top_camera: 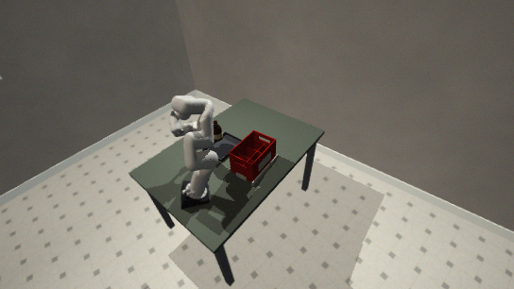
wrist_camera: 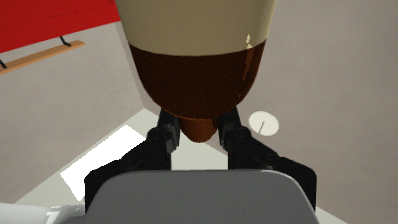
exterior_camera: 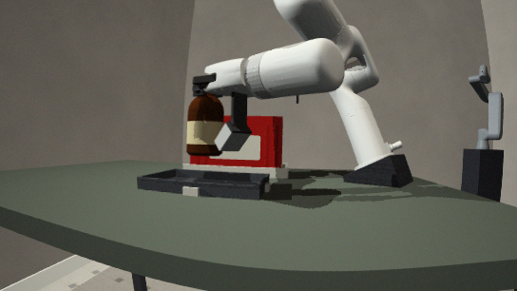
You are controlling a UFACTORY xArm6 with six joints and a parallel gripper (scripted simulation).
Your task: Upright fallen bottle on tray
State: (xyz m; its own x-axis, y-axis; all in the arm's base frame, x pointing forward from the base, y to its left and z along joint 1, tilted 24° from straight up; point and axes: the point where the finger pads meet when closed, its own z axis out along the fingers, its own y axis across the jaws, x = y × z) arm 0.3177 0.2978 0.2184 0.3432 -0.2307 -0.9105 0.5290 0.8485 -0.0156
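My gripper is now 5 cm above the brown bottle. The rest, counted from my hand: dark tray 1 cm ahead, 4 cm to the right, 19 cm below; crate 2 cm ahead, 34 cm to the right, 12 cm below.
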